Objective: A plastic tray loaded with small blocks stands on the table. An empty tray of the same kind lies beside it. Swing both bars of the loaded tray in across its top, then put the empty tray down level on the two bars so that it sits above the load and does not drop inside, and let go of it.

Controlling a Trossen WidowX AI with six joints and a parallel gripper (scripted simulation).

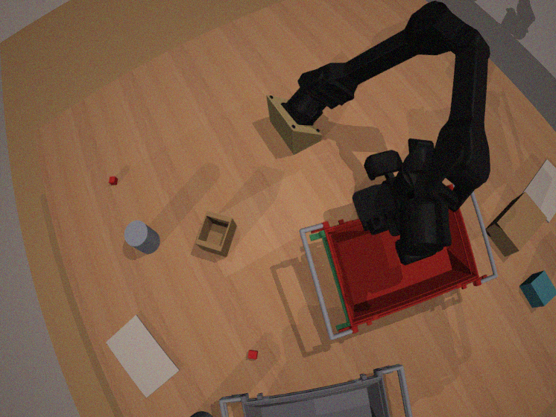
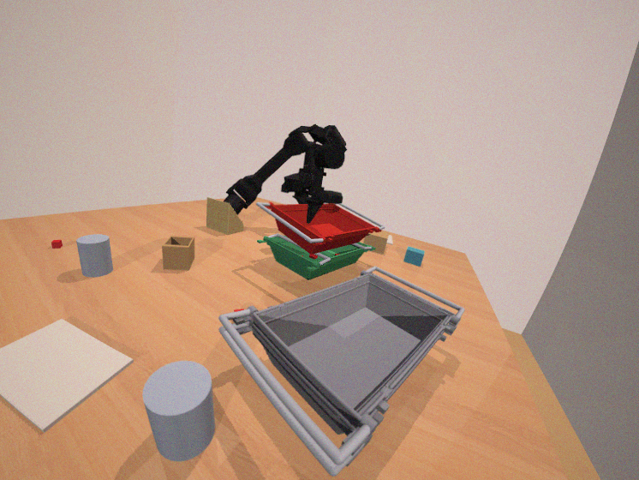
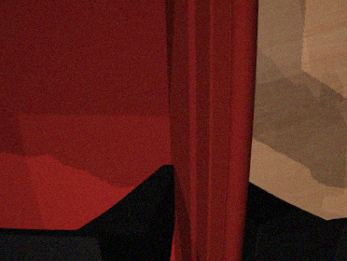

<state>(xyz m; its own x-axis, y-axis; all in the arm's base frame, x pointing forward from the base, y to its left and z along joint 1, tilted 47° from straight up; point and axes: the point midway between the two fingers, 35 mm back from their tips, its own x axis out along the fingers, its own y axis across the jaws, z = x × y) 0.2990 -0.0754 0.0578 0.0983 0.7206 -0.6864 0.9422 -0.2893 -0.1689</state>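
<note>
Right now my gripper tip is 7 cm short of the red tray, 2 cm to the left of it and 2 cm below it. From my gripper tip the other things lie so: box: 27 cm to the right, 19 cm behind, 8 cm below; then tan block: 28 cm to the left, 18 cm ahead, 7 cm below; then teal cube: 33 cm ahead, 23 cm to the left, 8 cm below.
</note>
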